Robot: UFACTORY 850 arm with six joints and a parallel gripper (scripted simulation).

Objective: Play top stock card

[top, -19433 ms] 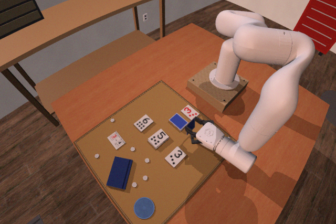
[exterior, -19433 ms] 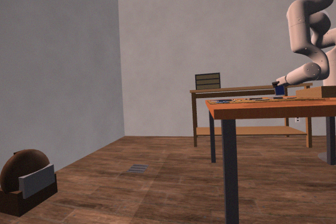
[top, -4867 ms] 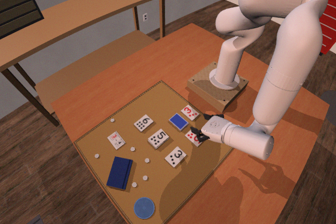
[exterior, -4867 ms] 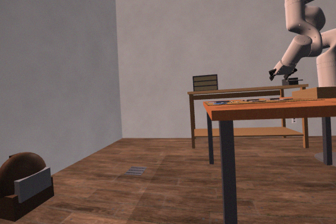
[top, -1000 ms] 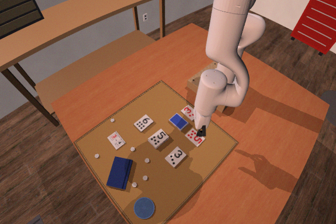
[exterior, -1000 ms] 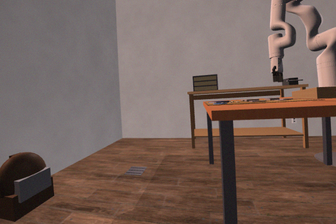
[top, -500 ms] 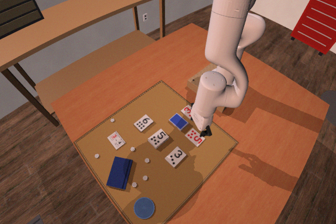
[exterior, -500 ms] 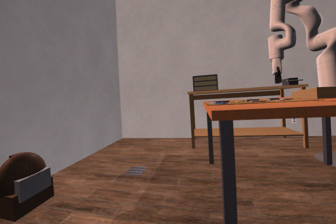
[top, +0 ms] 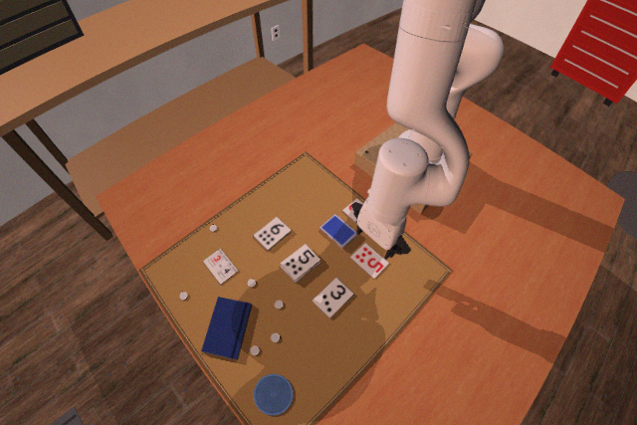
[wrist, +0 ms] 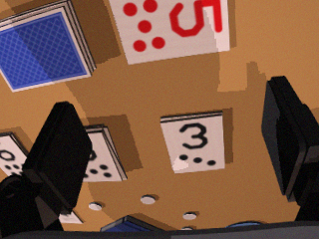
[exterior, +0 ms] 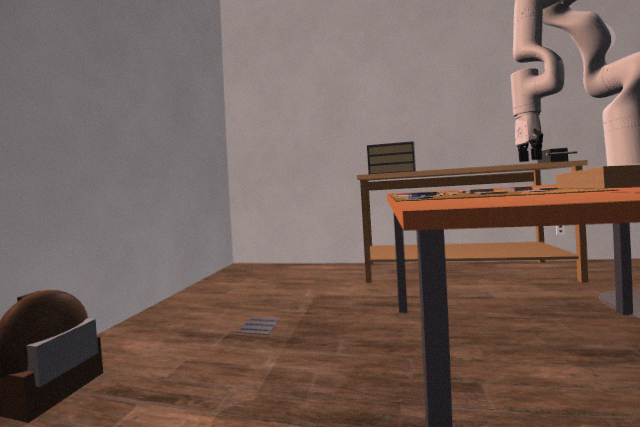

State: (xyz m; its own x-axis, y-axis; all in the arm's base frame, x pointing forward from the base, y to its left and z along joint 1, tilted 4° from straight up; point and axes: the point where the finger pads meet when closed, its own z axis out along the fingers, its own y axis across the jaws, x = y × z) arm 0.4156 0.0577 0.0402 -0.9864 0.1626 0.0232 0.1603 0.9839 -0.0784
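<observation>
Now: the red 5 card 12 cm below my hand. From my hand the other things lie so: red 3 card 12 cm below, 11 cm behind, 10 cm to the right; then black 5 card 14 cm to the right, 12 cm ahead, 11 cm below; then black 3 card 14 cm ahead, 12 cm below, 2 cm to the right.
</observation>
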